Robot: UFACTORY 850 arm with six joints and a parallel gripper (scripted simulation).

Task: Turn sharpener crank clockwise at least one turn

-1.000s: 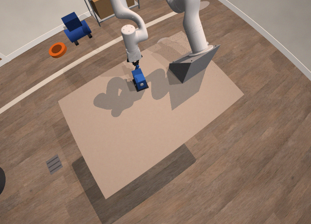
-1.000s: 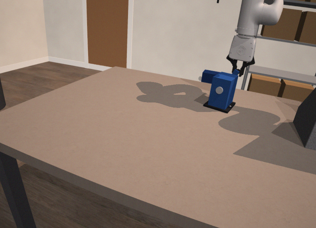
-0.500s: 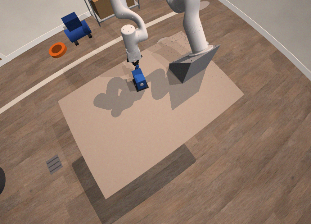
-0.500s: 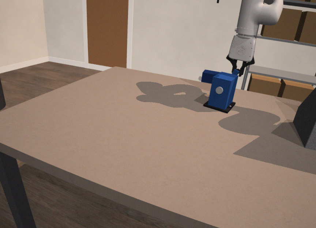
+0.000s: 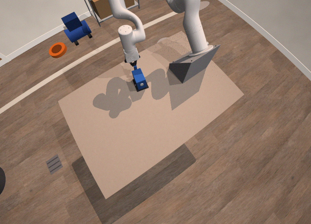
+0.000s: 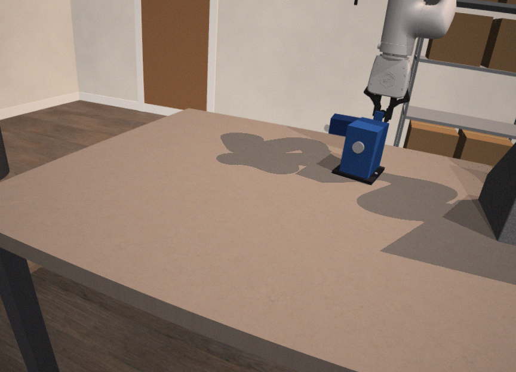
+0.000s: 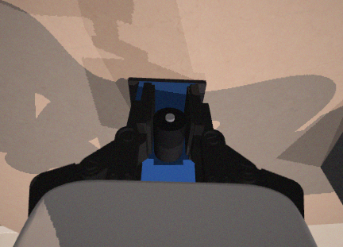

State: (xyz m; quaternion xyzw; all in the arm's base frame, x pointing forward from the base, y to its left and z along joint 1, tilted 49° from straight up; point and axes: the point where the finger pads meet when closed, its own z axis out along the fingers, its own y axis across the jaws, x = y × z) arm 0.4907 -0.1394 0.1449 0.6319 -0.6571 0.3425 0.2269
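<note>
Right now the dark crank knob is 2 cm to the left of my hand. Also, from my hand: sharpener crank 2 cm to the left, 1 cm below.
</note>
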